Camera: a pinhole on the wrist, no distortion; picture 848 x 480 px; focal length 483.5 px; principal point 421.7 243.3 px. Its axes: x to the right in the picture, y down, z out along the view. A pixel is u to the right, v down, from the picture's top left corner.
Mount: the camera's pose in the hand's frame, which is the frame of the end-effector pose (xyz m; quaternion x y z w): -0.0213 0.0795 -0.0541 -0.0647 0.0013 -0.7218 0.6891
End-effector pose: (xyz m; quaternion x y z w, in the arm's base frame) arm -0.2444 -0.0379 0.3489 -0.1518 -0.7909 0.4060 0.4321
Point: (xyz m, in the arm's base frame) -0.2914 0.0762 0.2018
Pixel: outside the picture
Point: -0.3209 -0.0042 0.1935
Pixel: 239.0 184.7
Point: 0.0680 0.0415 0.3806
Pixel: behind the camera
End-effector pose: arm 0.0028 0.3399 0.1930 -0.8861 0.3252 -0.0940 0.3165
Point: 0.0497 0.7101 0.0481
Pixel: outside the picture
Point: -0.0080 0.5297 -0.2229
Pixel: 394.7 100.1
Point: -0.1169 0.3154 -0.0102
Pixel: 102.8 40.5
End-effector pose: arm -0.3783 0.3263 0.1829 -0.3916 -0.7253 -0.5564 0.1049
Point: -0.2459 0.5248 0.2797
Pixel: 270.2 345.7
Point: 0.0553 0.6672 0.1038
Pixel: 296.3 35.4
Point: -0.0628 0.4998 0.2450
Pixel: 139.8 55.2
